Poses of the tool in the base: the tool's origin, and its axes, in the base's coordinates. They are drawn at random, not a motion.
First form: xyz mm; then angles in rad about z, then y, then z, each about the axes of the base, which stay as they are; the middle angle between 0 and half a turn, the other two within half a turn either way.
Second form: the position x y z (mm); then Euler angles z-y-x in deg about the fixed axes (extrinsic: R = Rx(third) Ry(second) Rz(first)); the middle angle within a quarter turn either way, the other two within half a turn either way. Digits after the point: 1 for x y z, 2 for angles.
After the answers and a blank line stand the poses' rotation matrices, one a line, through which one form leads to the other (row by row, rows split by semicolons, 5 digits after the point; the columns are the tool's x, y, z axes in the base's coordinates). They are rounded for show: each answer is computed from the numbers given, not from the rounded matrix.
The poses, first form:
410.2, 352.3, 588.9, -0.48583, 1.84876, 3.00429
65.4, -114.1, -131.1, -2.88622, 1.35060, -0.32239
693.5, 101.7, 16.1, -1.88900, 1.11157, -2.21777
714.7, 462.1, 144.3, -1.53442, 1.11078, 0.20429
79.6, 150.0, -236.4, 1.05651, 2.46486, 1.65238
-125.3, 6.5, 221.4, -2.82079, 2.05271, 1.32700
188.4, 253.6, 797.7, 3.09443, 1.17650, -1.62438
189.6, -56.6, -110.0, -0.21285, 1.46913, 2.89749
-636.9, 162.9, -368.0, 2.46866, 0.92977, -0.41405
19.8, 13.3, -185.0, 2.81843, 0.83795, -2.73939
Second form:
410.2, 352.3, 588.9, -1.11, -72.28, -154.37
65.4, -114.1, -131.1, 137.81, 67.76, 54.76
693.5, 101.7, 16.1, 143.26, -32.71, 58.21
714.7, 462.1, 144.3, -62.90, 61.33, -22.27
79.6, 150.0, -236.4, 146.89, -2.93, -141.32
-125.3, 6.5, 221.4, -65.04, 12.35, -118.32
188.4, 253.6, 797.7, 86.12, -2.83, 67.38
189.6, -56.6, -110.0, 99.97, -74.87, -67.11
-636.9, 162.9, -368.0, 105.13, 47.20, 28.33
19.8, 13.3, -185.0, 13.94, -43.15, 23.50

0.30427 0.00589 -0.95257; 0.42934 -0.89350 0.13162; -0.85035 -0.44902 -0.27440
-0.28048 -0.25423 0.92558; -0.17263 -0.93520 -0.30918; 0.94421 -0.24651 0.21842
-0.67426 -0.50341 -0.54032; 0.68317 -0.14734 -0.71524; 0.28045 -0.85140 0.44325
0.21855 0.42706 0.87741; -0.97528 0.12562 0.18178; -0.03259 -0.89545 0.44396
-0.83649 -0.54559 -0.05104; -0.45318 0.63643 0.62417; -0.30806 0.54524 -0.77962
0.41217 0.88564 0.21390; 0.35071 -0.37090 0.85991; 0.84090 -0.27942 -0.46348
0.06763 -0.99648 -0.04945; 0.38066 0.07158 -0.92194; 0.92224 0.04353 0.38416
-0.04520 -0.25704 -0.96534; 0.22896 -0.94327 0.24044; -0.97239 -0.21016 0.10149
-0.17737 -0.65585 0.73376; 0.75876 -0.56596 -0.32245; 0.62676 0.49955 0.59802
0.70805 -0.17569 -0.68396; -0.04391 0.95573 -0.29095; 0.70480 0.23604 0.66899

